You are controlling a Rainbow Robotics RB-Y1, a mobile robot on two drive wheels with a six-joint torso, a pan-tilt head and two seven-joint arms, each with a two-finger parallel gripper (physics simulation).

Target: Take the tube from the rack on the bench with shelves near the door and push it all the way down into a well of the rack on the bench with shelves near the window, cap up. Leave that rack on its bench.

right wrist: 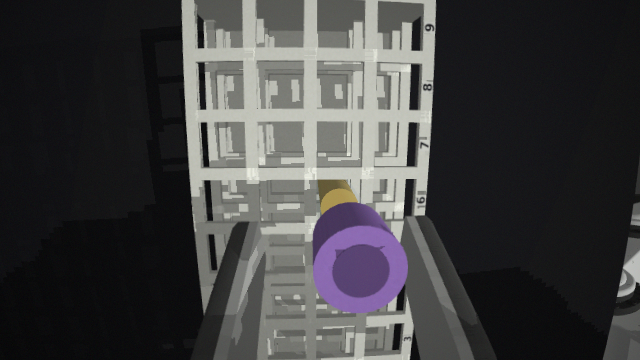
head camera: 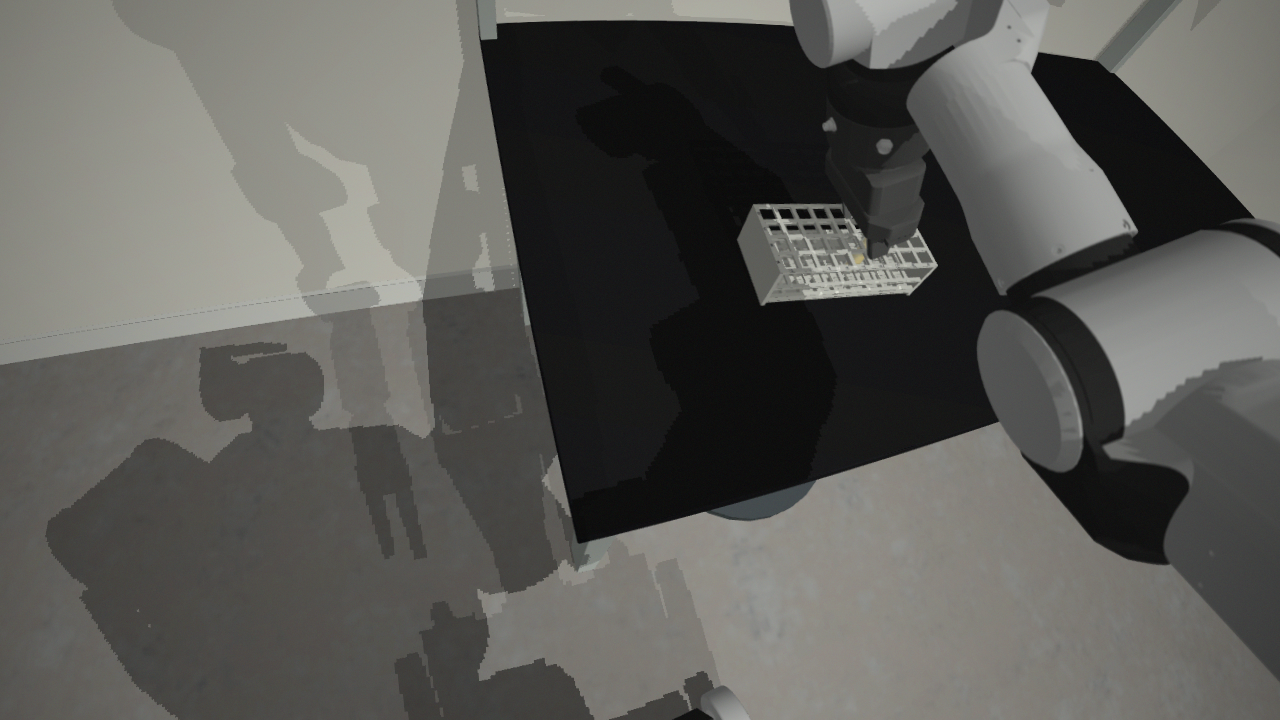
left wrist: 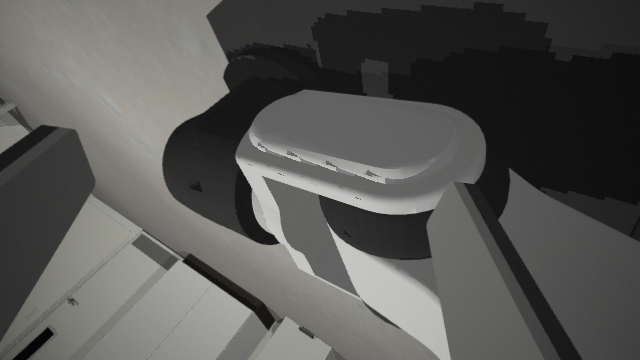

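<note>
The white grid rack stands on the black bench. The tube has a purple cap and a yellow body. It stands cap up in a well of the rack near the row marked 6; how deep it sits is hidden by the cap. My right gripper is over the rack, partly open, with a finger on each side of the cap; the cap is nearer the finger at the picture's right, and a gap shows at the left. My left gripper is open and empty, away from the rack.
The right arm reaches over the bench from the picture's right. A round blue-grey thing shows under the bench's near edge. A pale wall stands at the left. The robot's own white and black body fills much of the left wrist view.
</note>
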